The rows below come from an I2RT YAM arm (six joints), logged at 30 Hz.
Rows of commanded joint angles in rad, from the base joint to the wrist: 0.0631 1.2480 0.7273 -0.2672 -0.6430 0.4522; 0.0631 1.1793 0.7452 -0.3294 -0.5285 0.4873; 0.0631 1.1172 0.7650 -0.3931 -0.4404 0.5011; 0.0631 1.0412 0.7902 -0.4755 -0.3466 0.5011; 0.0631 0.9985 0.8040 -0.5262 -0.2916 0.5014; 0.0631 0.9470 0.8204 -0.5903 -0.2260 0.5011; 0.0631 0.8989 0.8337 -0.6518 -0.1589 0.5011; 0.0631 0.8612 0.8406 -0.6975 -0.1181 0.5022; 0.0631 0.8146 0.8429 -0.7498 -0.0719 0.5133; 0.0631 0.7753 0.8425 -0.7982 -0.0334 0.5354; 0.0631 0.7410 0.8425 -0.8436 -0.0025 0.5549; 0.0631 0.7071 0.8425 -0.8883 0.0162 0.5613; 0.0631 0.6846 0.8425 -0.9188 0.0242 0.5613
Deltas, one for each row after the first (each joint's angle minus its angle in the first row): 0.0000 -0.0687 0.0179 -0.0622 0.1145 0.0351; 0.0000 -0.1308 0.0377 -0.1259 0.2026 0.0489; 0.0000 -0.2068 0.0629 -0.2083 0.2964 0.0489; 0.0000 -0.2495 0.0767 -0.2590 0.3514 0.0492; 0.0000 -0.3010 0.0931 -0.3231 0.4170 0.0489; 0.0000 -0.3491 0.1064 -0.3846 0.4841 0.0489; 0.0000 -0.3868 0.1133 -0.4303 0.5249 0.0500; 0.0000 -0.4334 0.1156 -0.4826 0.5711 0.0611; 0.0000 -0.4727 0.1152 -0.5310 0.6096 0.0832; 0.0000 -0.5070 0.1152 -0.5764 0.6405 0.1027; 0.0000 -0.5409 0.1152 -0.6211 0.6592 0.1091; 0.0000 -0.5634 0.1152 -0.6516 0.6672 0.1091
